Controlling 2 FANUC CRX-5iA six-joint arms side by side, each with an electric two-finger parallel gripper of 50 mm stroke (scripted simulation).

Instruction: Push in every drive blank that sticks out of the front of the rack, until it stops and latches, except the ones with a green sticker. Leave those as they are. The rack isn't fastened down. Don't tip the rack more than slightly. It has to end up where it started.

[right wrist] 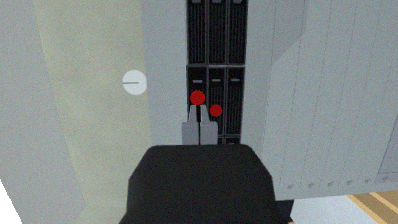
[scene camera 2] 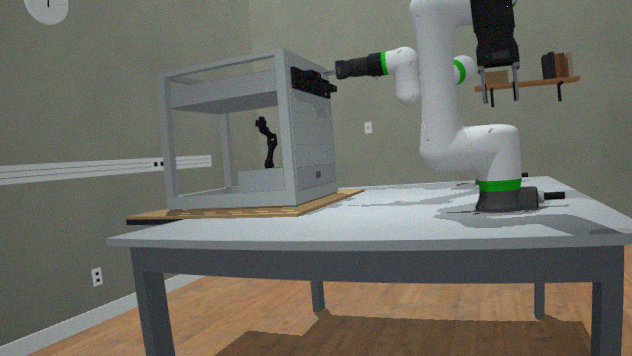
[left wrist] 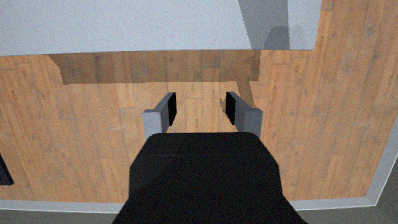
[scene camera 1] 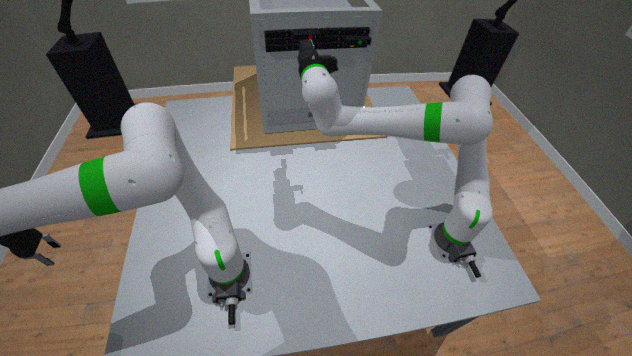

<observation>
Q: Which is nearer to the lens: the red-stickered blank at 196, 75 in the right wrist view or the grey rack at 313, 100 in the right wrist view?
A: The red-stickered blank.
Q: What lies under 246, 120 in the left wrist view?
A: My left gripper.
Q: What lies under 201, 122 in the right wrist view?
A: My right gripper.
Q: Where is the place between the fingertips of my left gripper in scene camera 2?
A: At 501, 101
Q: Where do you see a grey rack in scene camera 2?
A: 302, 115
</observation>
